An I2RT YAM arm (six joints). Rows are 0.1 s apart.
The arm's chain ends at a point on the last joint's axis. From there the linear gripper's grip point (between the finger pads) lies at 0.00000 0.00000 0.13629 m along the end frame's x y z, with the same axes.
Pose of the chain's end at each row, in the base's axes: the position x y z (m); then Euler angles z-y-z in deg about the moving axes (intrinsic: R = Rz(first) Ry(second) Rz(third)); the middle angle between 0 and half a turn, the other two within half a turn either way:
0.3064 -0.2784 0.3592 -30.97 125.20 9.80
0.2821 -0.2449 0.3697 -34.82 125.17 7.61
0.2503 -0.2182 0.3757 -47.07 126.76 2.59
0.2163 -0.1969 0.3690 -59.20 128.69 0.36
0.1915 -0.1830 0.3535 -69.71 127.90 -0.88
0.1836 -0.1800 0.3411 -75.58 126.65 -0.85
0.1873 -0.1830 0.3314 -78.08 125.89 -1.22
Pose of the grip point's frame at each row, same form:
0.4019 -0.3357 0.2806 -30.97 125.20 9.80
0.3736 -0.3085 0.2912 -34.82 125.17 7.61
0.3247 -0.2981 0.2941 -47.07 126.76 2.59
0.2708 -0.2883 0.2838 -59.20 128.69 0.36
0.2288 -0.2839 0.2698 -69.71 127.90 -0.88
0.2108 -0.2859 0.2597 -75.58 126.65 -0.85
0.2101 -0.2910 0.2515 -78.08 125.89 -1.22

